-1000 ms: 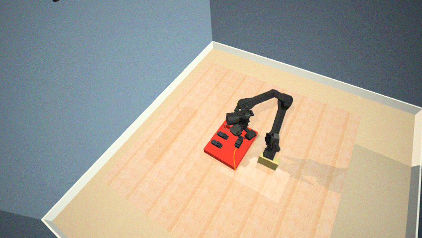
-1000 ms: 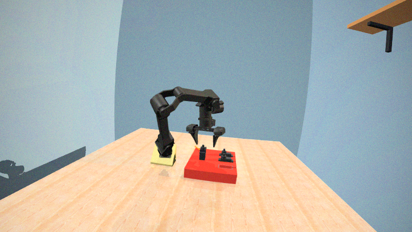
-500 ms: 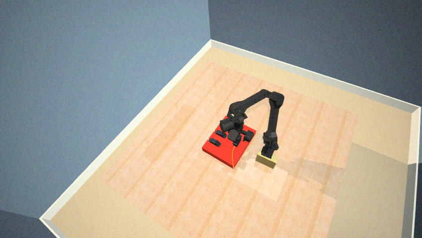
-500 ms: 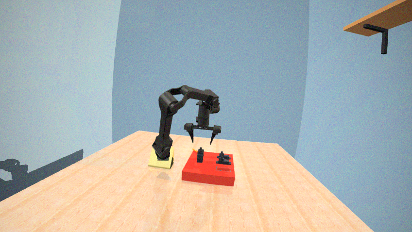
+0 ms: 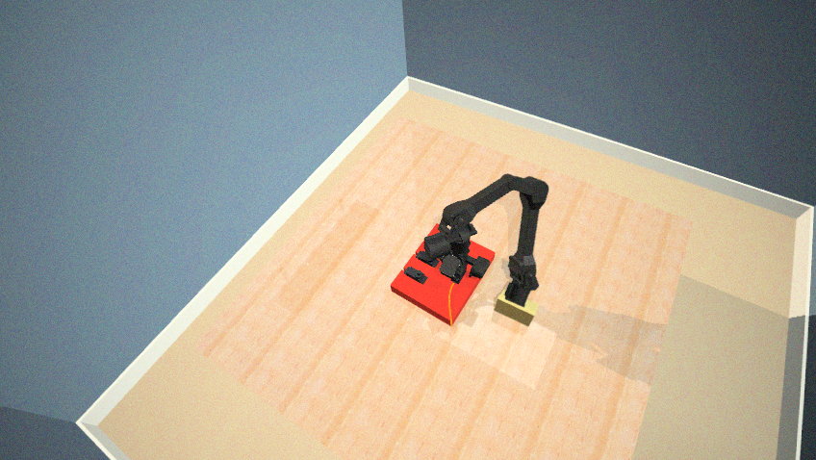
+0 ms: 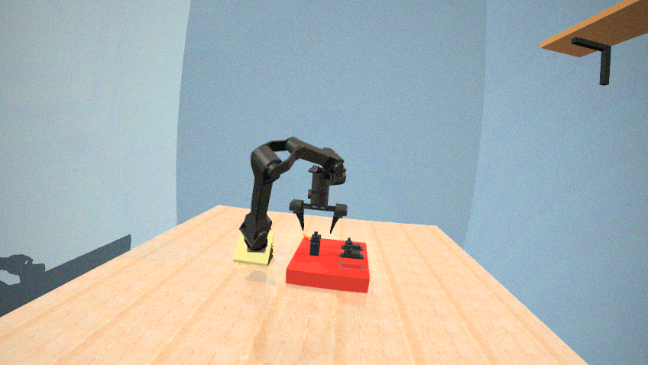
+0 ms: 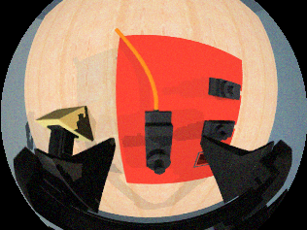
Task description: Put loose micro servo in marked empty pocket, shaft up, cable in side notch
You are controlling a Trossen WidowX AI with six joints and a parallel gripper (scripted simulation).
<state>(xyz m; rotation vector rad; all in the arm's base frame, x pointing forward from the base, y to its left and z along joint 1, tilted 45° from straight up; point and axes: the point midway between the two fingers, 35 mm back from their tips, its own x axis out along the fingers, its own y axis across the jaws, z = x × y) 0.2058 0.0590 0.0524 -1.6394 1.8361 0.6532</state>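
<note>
Now: the red deck 9 cm below my gripper tip, 2 cm to the right of it and 1 cm ahead of it.
</note>
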